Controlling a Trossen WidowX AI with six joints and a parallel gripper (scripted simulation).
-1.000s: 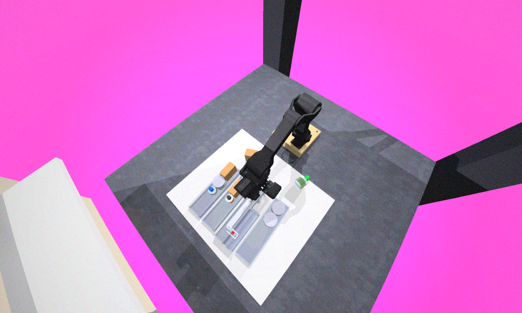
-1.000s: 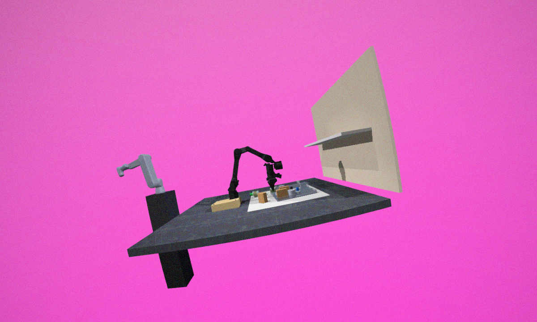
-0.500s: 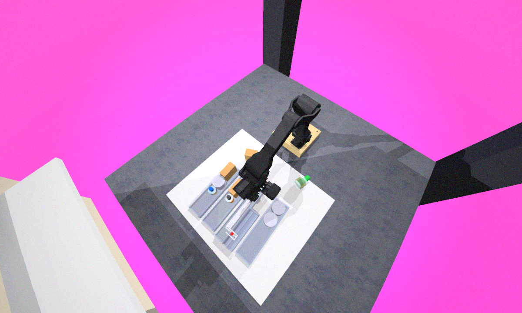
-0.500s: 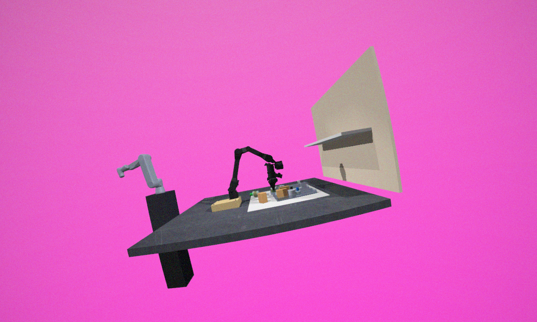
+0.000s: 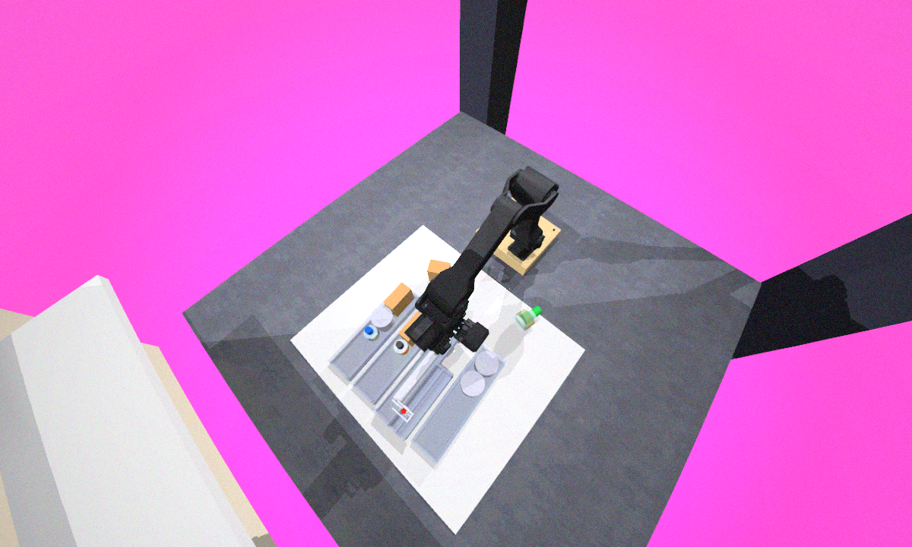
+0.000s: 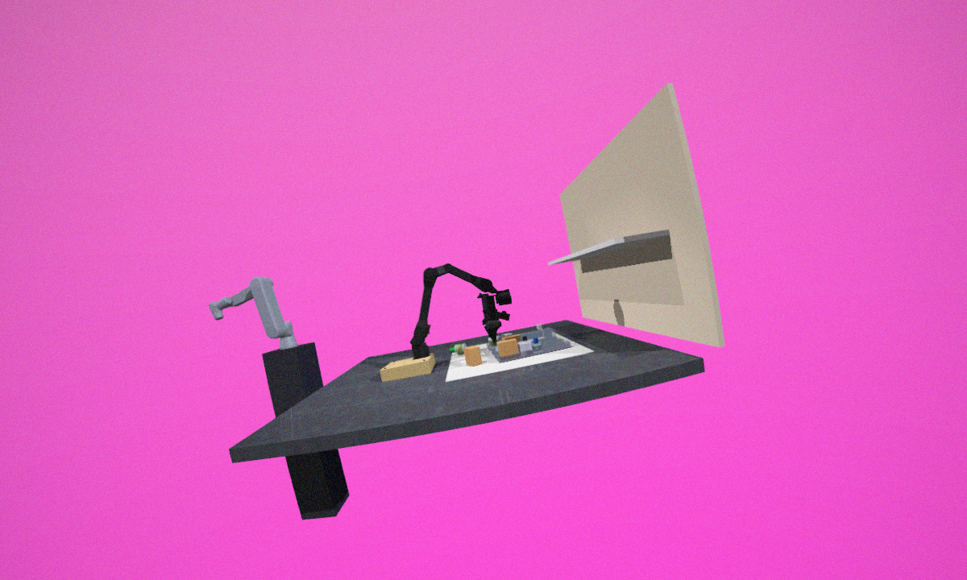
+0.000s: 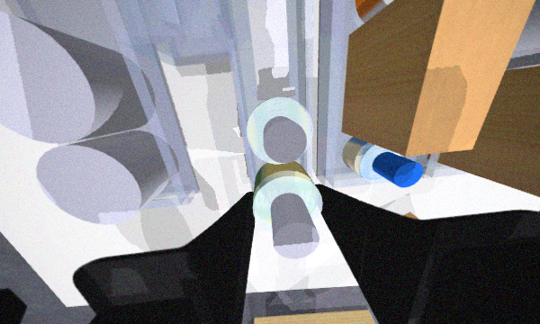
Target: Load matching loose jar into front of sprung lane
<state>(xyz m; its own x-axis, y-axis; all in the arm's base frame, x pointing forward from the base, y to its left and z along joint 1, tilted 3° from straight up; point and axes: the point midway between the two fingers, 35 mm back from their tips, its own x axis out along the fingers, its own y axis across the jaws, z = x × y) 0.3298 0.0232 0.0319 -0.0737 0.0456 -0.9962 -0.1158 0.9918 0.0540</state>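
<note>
The sprung lane lies 16 cm ahead of my gripper tip, 4 cm to the left of it and 3 cm below it. Round my gripper tip: red mark (22 cm ahead, 6 cm to the left, 2 cm above).
</note>
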